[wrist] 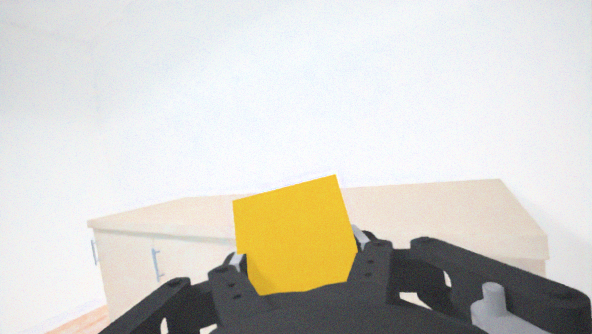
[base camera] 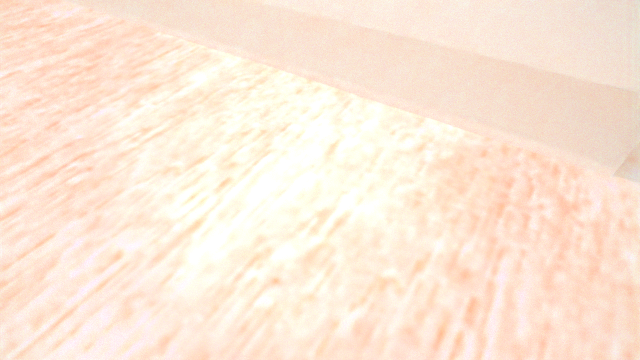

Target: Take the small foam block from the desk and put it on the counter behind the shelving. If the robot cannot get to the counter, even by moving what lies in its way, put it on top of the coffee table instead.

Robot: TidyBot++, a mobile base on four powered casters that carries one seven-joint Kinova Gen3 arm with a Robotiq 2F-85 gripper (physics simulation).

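Places are measured from the arm's base along level axes (x down, y back, z left), in millimetres.
Pixels of known places: gripper, between the fingertips: [wrist: 300, 248].
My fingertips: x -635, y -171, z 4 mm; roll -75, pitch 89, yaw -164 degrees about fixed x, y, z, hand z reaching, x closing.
Ahead of a thing's pixels: the offset from my fingertips to its middle. "spot": to the spot under its first point. Level surfaces: height alone.
The yellow foam block @(dy +15, dx +10, dz -1 mm) [wrist: 292, 225] is between the fingers of my gripper [wrist: 300, 248] in the wrist view, tilted slightly. My gripper is shut on it. Beyond the block, the pale wooden counter @(dx +122 mm) [wrist: 430, 210] stands against a white wall, with its top surface visible on both sides of the block. Its middle front is hidden by the block and fingers. The block appears in front of the counter, apart from it. The shelving, the desk and the coffee table do not show in either view.
Cabinet doors with blue-grey handles [wrist: 156, 265] show on the counter's left front. The counter's right end lies near the wall [wrist: 300, 90]. In the base camera view, a pale vertical face @(spot: dy -484, dx +969, dz -142 mm) [base camera: 400, 75] crosses the top and right, meeting the wood floor @(dx +1032 mm) [base camera: 125, 200] along a slanted edge.
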